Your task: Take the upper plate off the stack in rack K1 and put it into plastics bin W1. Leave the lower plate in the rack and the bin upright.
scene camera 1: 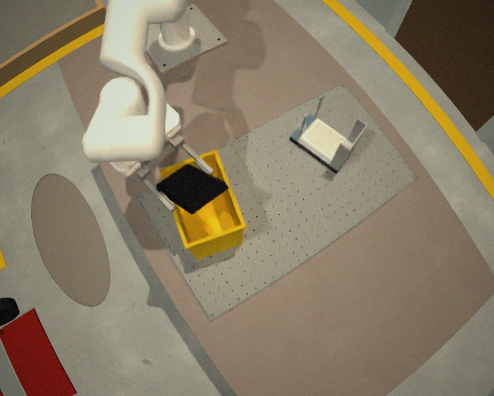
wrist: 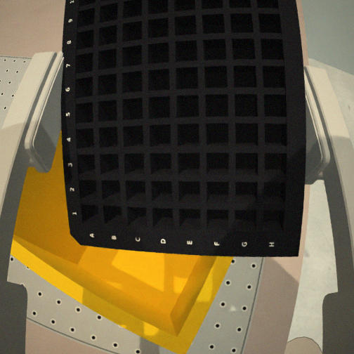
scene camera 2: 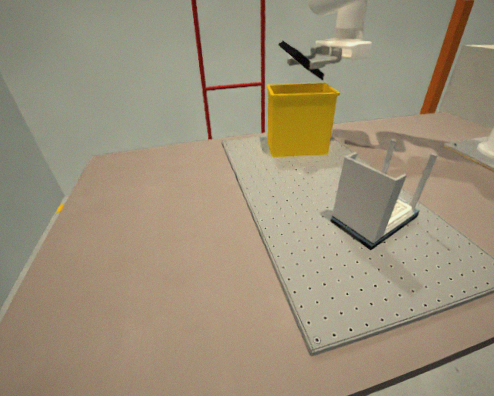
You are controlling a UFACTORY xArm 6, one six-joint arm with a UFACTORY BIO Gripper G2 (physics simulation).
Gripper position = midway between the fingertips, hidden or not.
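I can see my gripper (scene camera 1: 192,191) in scene camera 1, and the wrist view shows me my gripper (wrist: 180,65) as well, while scene camera 2 also has my gripper (scene camera 2: 299,63). A black plate (scene camera 1: 190,188) is there too, and in the wrist view I find the plate (wrist: 181,134) again. Scene camera 2 gives me a yellow bin W1 (scene camera 2: 300,116); I see it (scene camera 1: 217,226) in scene camera 1, and it (wrist: 156,295) is in the wrist view too.
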